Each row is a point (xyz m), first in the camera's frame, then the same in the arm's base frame.
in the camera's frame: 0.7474 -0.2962 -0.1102
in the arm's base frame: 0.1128 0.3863 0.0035
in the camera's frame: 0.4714 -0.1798 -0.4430
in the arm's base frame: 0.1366 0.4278 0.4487
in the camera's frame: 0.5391 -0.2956 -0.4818
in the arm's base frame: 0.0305 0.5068 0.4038
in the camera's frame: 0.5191 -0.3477 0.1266
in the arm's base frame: 0.0520 0.0594 -0.0117
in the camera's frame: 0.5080 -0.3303 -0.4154
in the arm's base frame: -0.0005 0.4388 0.3724
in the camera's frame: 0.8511 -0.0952 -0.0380
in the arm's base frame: 0.3363 0.4002 -0.0754
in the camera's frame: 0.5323 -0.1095 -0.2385
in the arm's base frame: 0.2414 0.3216 0.2808
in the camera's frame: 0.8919 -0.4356 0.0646
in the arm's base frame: 0.0238 0.3669 -0.2466
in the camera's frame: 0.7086 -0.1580 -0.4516
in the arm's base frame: 0.1984 0.5988 0.2946
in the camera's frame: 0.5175 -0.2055 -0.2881
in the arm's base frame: 0.1389 0.3501 0.3048
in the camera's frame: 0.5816 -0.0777 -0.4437
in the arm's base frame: 0.2555 0.5018 0.3944
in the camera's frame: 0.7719 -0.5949 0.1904
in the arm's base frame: -0.1371 0.1986 -0.2836
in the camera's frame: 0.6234 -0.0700 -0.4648
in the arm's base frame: 0.2678 0.5458 0.3815
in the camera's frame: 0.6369 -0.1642 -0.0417
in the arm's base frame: 0.2309 0.2557 0.0612
